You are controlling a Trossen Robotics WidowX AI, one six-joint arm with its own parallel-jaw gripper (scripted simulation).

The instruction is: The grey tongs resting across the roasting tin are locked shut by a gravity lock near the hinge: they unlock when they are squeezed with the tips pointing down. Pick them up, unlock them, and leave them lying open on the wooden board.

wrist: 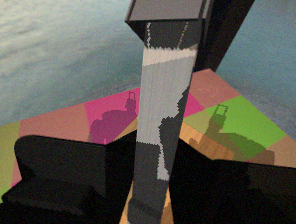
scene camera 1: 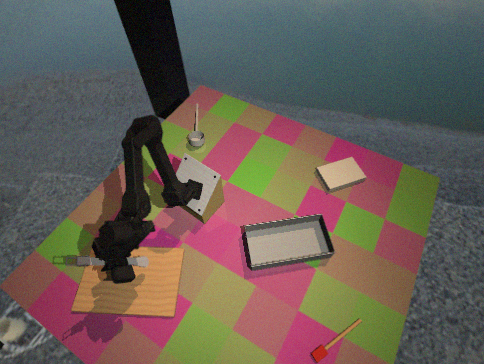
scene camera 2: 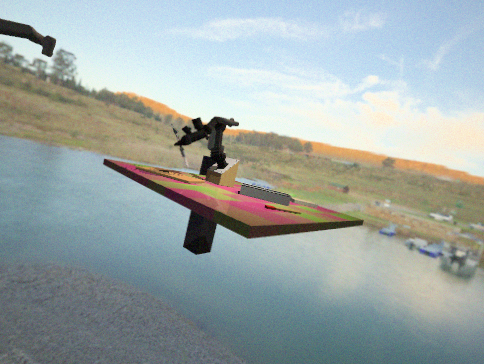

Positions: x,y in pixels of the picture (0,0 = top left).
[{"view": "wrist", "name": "gripper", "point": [154,134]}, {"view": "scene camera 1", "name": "gripper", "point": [101,268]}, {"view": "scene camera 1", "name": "block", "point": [336,175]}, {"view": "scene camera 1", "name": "wooden board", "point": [154,292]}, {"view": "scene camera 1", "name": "roasting tin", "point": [278,243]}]
